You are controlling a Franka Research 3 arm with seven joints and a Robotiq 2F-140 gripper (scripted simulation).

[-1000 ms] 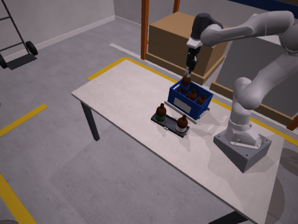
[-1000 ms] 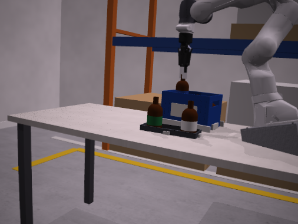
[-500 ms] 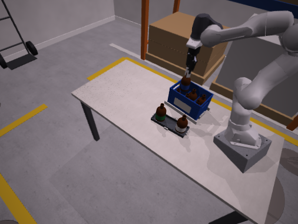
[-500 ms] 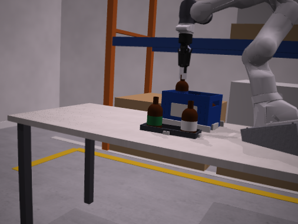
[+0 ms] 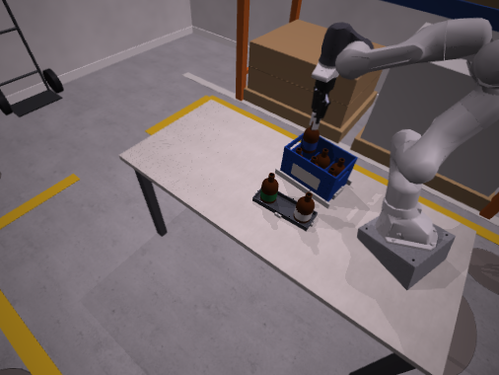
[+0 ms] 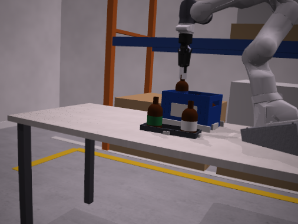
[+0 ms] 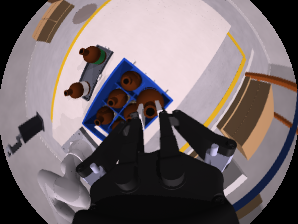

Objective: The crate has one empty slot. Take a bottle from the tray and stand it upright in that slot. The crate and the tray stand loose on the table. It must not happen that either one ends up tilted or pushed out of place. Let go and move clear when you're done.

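My gripper is now 80 mm past the blue crate, 60 mm to the right of it and 190 mm above it. From my hand the other things lie so: tray: 50 mm behind, 300 mm to the left, 260 mm below.
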